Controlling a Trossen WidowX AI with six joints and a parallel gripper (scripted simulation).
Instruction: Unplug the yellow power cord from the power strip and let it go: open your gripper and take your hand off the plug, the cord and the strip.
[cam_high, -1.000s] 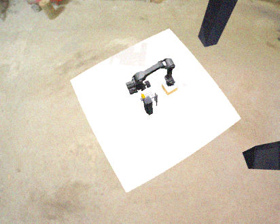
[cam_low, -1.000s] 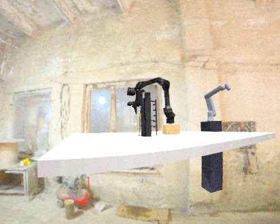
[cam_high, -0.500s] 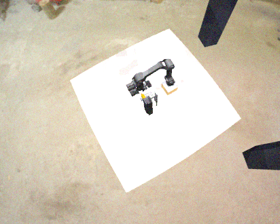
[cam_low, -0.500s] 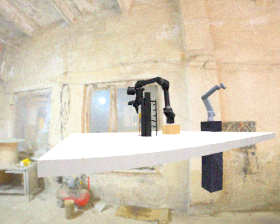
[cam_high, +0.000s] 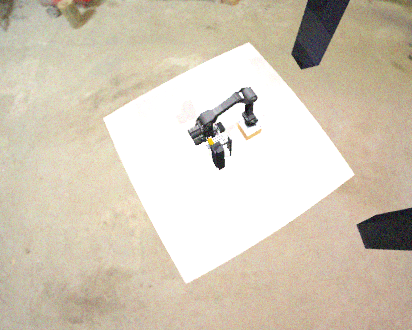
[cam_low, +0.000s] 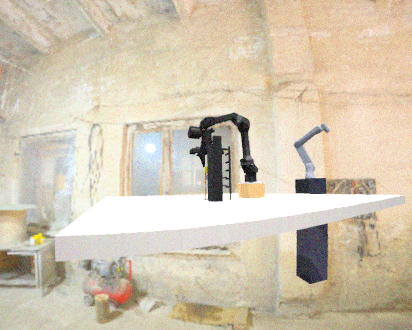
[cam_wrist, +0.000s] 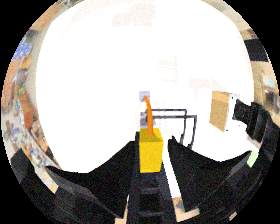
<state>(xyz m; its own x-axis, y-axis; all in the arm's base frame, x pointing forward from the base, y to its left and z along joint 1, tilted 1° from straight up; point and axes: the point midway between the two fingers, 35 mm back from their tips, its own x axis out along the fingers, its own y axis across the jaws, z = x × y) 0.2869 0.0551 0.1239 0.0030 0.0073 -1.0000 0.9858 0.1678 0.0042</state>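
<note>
Right now the yellow plug is 1 cm behind my gripper tip, 4 cm to the left of it and 1 cm below it.
</note>
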